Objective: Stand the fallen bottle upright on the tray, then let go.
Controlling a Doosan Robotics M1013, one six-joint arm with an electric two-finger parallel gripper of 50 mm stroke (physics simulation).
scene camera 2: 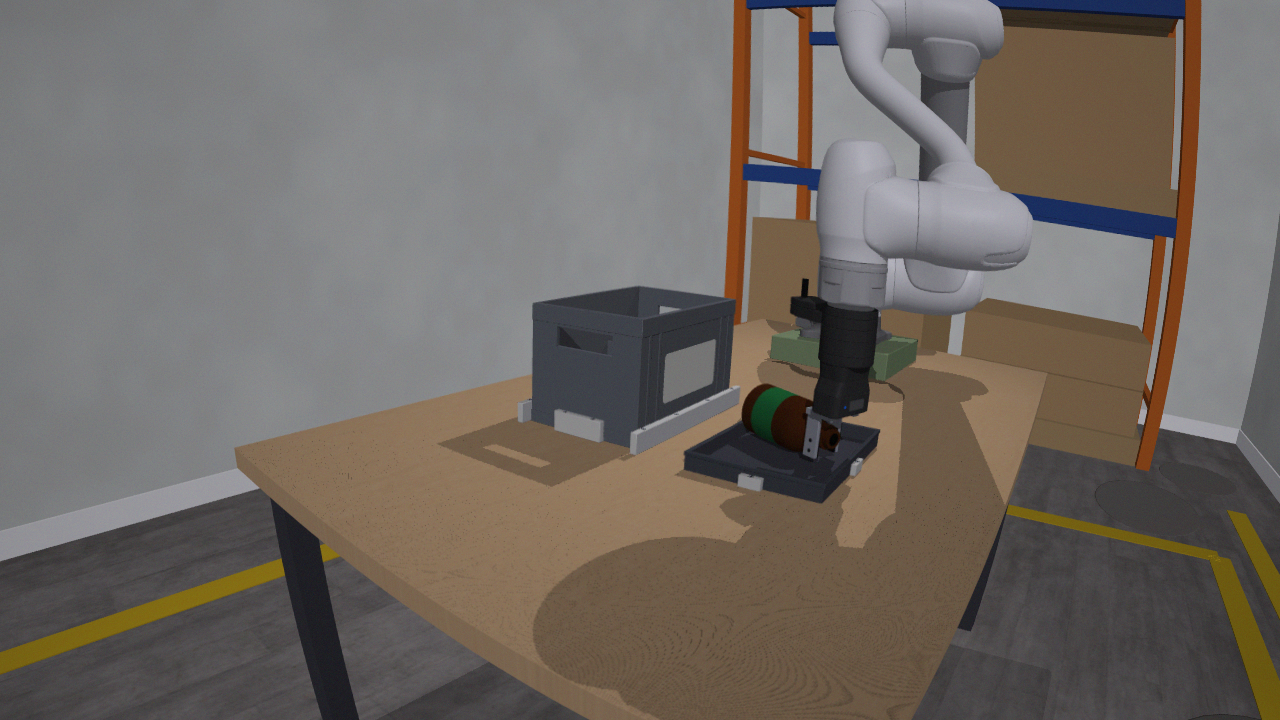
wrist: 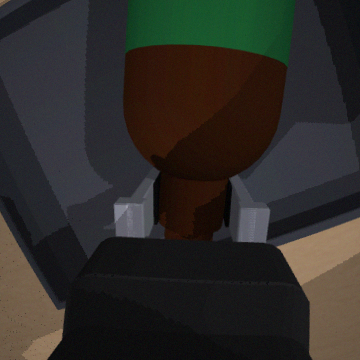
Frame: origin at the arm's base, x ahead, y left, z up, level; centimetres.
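Where they show: gripper, fingertip midpoint: (scene camera 2: 820, 453) (wrist: 192, 185).
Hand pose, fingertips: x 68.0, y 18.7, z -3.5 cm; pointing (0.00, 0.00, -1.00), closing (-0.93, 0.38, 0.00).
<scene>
Things, the pixels of their top centre, and the offset from my fingertips. Level surfaces: height alone.
- brown bottle at its top centre: (wrist: 205, 79) (scene camera 2: 799, 397) dx -2.4, dy -5.0, dz +6.3 cm
- dark tray at its top centre: (wrist: 166, 116) (scene camera 2: 792, 440) dx -0.1, dy -4.4, dz +0.9 cm
- tall grey crate at its top centre: (scene camera 2: 640, 299) dx -3.2, dy -32.0, dz +15.9 cm
- table at its surface level: dz -1.6 cm
A brown bottle (scene camera 2: 792, 423) (wrist: 200, 105) with a green band lies on its side on the dark tray (scene camera 2: 753, 483) (wrist: 35, 130). In the scene view its base points to the left and back, its neck to the right and front. My gripper (scene camera 2: 824, 438) (wrist: 192, 185) points down and is shut on the bottle's neck, one finger on each side of it. In the wrist view the bottle's base lies beyond the upper edge, and the gripper body hides the tip of the neck.
A tall grey crate (scene camera 2: 586, 380) stands on the table (scene camera 2: 402, 465) to the left of the tray, between light rails (scene camera 2: 684, 420). A green box-like base (scene camera 2: 895, 358) is behind the gripper. A shelf rack (scene camera 2: 1183, 179) and cardboard boxes (scene camera 2: 1056, 349) stand behind the table.
</scene>
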